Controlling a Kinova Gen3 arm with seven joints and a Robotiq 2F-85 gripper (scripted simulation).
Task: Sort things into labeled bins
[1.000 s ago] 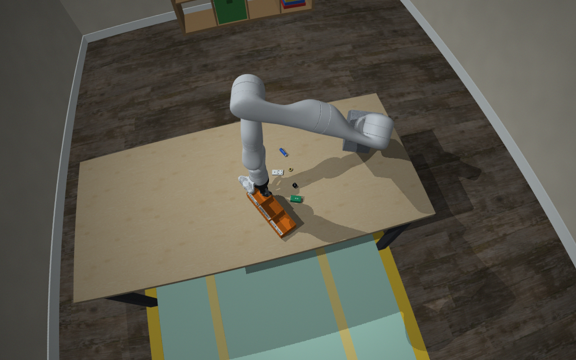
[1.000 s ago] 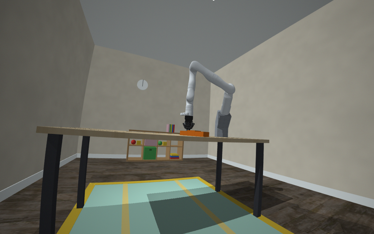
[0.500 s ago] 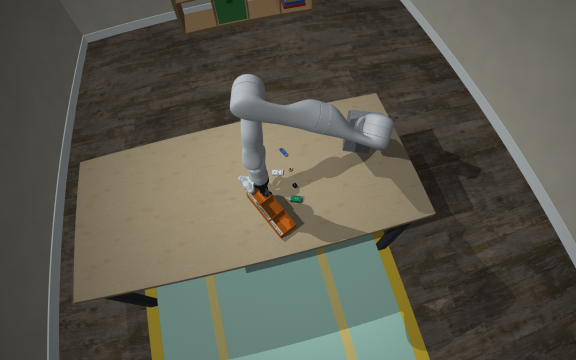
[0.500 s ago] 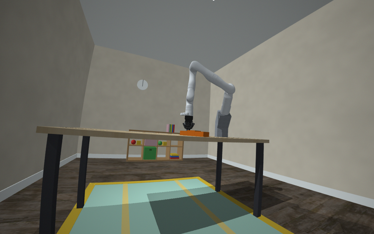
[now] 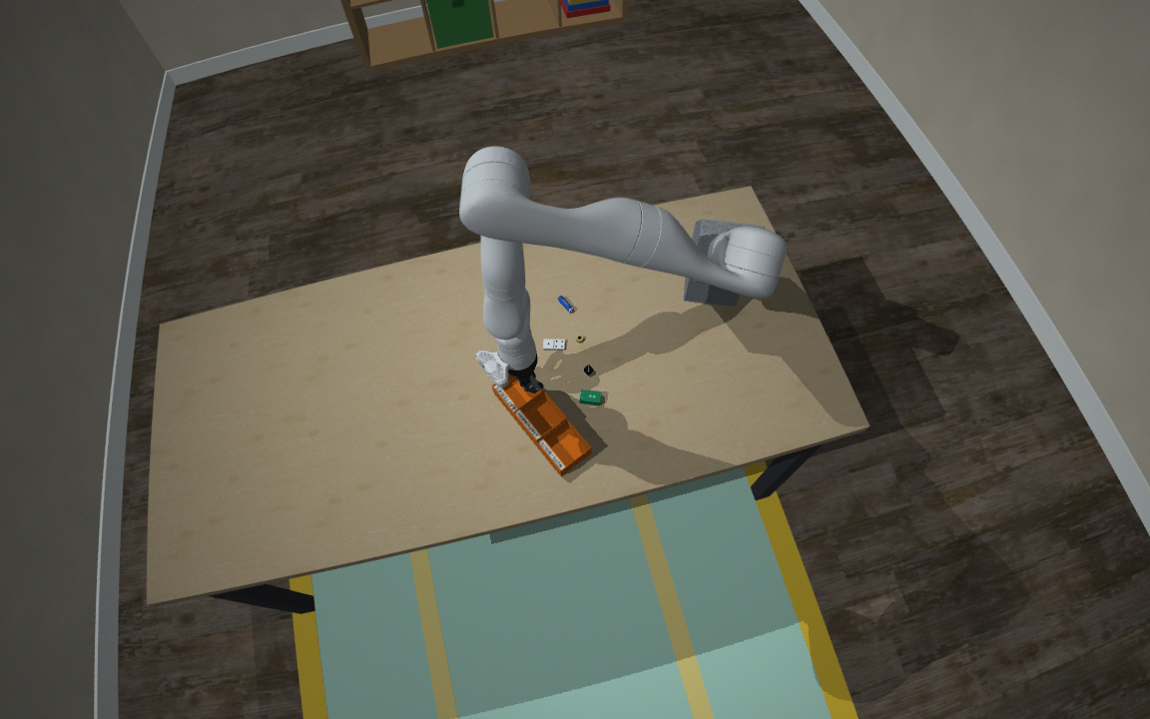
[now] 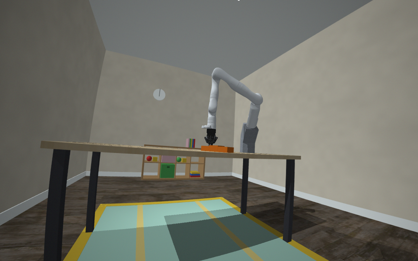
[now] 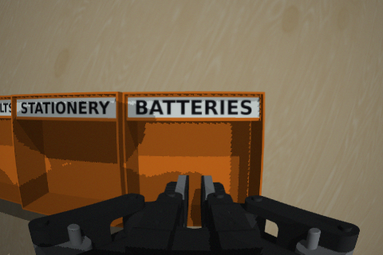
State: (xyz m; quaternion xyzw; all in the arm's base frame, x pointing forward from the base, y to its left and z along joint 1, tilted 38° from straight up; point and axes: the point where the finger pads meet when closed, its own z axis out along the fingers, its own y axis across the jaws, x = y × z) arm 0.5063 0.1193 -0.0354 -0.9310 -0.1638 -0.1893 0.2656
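The orange bins is 2 cm behind my hand, 9 cm to the left of it and 2 cm below it. The rest, counted from my hand: green 9V battery: 13 cm behind, 5 cm to the left, 3 cm below; white domino: 9 cm behind, 10 cm to the right, 3 cm below; black die: 15 cm behind, 1 cm to the right, 3 cm below.
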